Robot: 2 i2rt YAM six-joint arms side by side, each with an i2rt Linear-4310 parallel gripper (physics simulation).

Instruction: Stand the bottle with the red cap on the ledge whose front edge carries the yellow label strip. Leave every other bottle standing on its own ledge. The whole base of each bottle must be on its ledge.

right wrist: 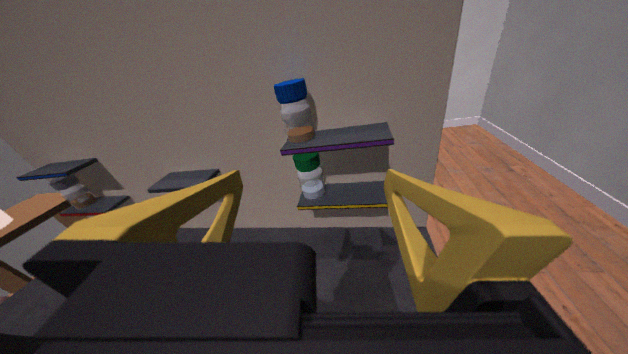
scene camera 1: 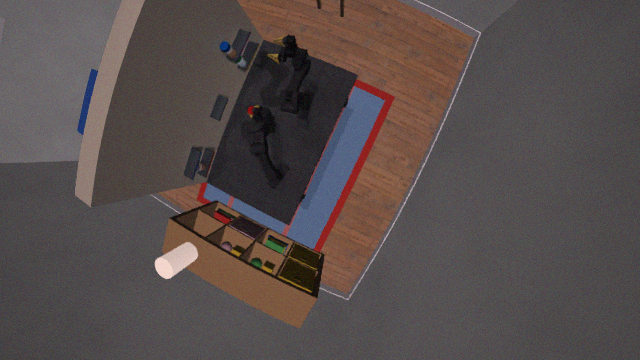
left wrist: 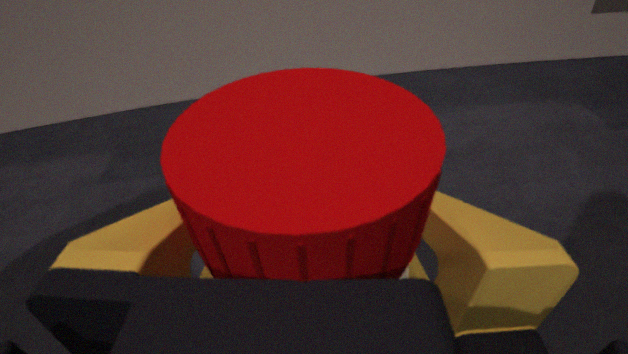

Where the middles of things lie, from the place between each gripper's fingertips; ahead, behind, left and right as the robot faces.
Scene:
I see my right gripper 260 mm short of the purple-strip ledge [right wrist: 379,131] and 80 mm above it. From my right hand the other things lie so: green-capped bottle [right wrist: 310,175] (260 mm ahead, 160 mm below, 70 mm to the left); blue-capped bottle [right wrist: 295,111] (260 mm ahead, 70 mm to the left, 20 mm below); yellow-strip ledge [right wrist: 372,192] (260 mm ahead, 220 mm below).
Now: left hand 170 mm below the bare ledge [right wrist: 175,181], 130 mm short of it and 60 mm to the right of it. Also, from my left hand: green-capped bottle: 270 mm to the right, 160 mm above, 110 mm ahead; blue-capped bottle: 300 mm above, 280 mm to the right, 110 mm ahead; yellow-strip ledge: 340 mm to the right, 110 mm ahead, 100 mm above.

